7 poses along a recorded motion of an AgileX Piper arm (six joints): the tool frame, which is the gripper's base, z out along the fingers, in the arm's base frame.
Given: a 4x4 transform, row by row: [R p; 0 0 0 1], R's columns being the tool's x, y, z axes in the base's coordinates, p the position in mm. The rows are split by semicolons.
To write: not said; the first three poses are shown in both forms.
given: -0.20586, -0.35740, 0.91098, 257.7; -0.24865, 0.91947, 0.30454, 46.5; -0.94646, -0.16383, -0.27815, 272.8; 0, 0, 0, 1
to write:
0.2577, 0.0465, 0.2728
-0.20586, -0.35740, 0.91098
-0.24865, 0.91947, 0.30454
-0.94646, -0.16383, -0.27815

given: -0.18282, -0.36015, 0.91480, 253.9; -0.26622, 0.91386, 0.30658, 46.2; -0.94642, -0.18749, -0.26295, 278.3; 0, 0, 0, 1
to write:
0.2539, 0.0462, 0.2783
-0.18282, -0.36015, 0.91480
-0.26622, 0.91386, 0.30658
-0.94642, -0.18749, -0.26295

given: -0.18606, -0.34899, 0.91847, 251.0; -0.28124, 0.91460, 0.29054, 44.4; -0.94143, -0.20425, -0.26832, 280.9; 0, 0, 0, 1
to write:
0.2510, 0.0444, 0.2809
-0.18606, -0.34899, 0.91847
-0.28124, 0.91460, 0.29054
-0.94143, -0.20425, -0.26832

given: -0.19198, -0.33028, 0.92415, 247.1; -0.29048, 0.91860, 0.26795, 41.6; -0.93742, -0.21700, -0.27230, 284.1; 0, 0, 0, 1
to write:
0.2471, 0.0416, 0.2841
-0.19198, -0.33028, 0.92415
-0.29048, 0.91860, 0.26795
-0.93742, -0.21700, -0.27230

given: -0.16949, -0.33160, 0.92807, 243.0; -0.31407, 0.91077, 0.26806, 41.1; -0.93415, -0.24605, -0.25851, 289.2; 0, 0, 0, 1
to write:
0.2430, 0.0411, 0.2892
-0.16949, -0.33160, 0.92807
-0.31407, 0.91077, 0.26806
-0.93415, -0.24605, -0.25851

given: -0.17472, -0.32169, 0.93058, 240.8; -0.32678, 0.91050, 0.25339, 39.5; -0.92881, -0.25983, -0.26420, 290.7; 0, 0, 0, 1
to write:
0.2408, 0.0395, 0.2907
-0.17472, -0.32169, 0.93058
-0.32678, 0.91050, 0.25339
-0.92881, -0.25983, -0.26420

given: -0.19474, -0.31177, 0.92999, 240.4; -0.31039, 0.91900, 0.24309, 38.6; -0.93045, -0.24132, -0.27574, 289.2; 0, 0, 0, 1
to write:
0.2404, 0.0386, 0.2892
-0.19474, -0.31177, 0.92999
-0.31039, 0.91900, 0.24309
-0.93045, -0.24132, -0.27574

